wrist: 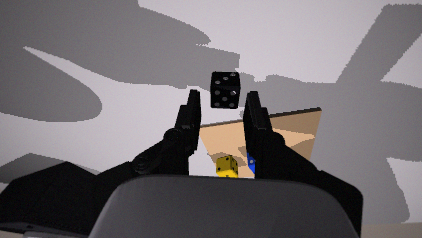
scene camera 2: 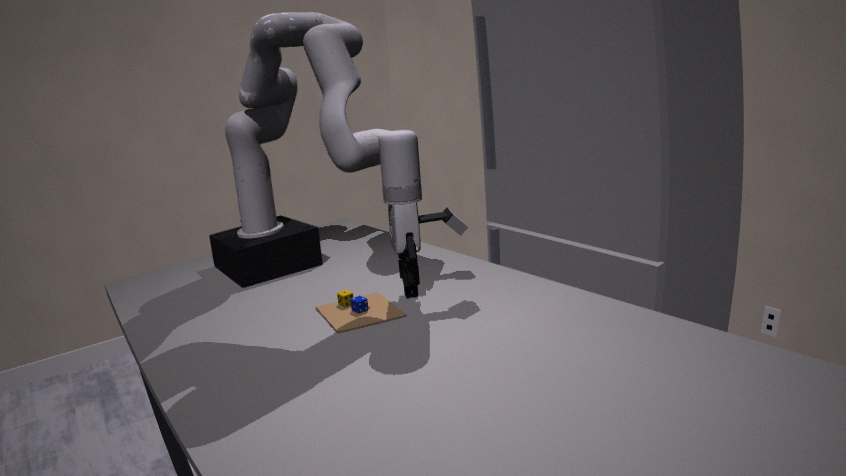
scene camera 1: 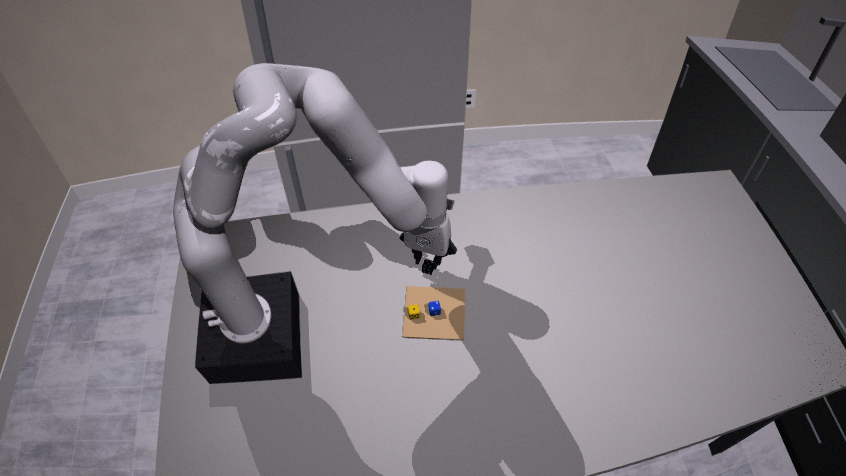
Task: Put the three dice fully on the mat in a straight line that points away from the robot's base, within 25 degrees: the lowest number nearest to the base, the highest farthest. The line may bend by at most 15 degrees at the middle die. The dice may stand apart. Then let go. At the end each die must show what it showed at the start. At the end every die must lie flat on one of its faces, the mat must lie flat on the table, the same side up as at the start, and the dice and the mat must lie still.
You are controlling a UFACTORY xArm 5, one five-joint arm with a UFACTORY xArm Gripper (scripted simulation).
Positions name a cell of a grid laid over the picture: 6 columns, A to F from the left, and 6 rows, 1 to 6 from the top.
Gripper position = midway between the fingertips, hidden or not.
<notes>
I see my gripper (scene camera 2: C4), a black die (wrist: D3) and a mat (scene camera 1: D5).
The mat also shows in the wrist view (wrist: D4) and in scene camera 2 (scene camera 2: C5). My gripper also shows in the wrist view (wrist: D3) and in scene camera 1 (scene camera 1: D4).
</notes>
